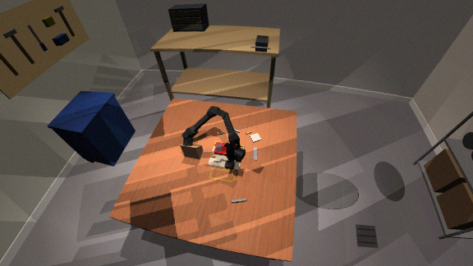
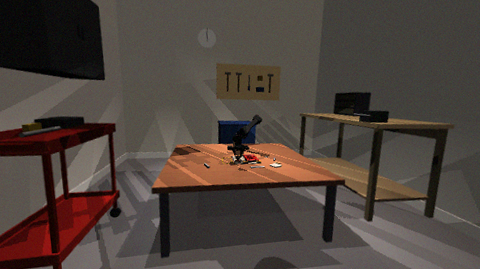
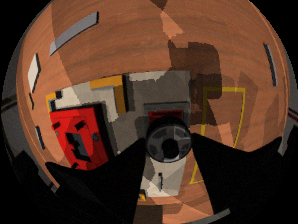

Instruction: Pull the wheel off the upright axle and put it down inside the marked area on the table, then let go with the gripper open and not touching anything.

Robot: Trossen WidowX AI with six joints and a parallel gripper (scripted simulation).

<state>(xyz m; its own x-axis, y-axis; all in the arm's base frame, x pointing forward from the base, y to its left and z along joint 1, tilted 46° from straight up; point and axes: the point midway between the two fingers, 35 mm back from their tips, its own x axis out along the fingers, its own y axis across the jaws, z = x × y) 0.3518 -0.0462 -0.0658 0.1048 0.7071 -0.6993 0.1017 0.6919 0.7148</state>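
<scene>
Right now my gripper tip is 10 cm to the right of the grey base plate, 4 cm past it and 3 cm above it. From my gripper tip the other things lie so: white card 28 cm to the left, 17 cm ahead, 4 cm below; then dark round wheel right at my gripper tip.
</scene>
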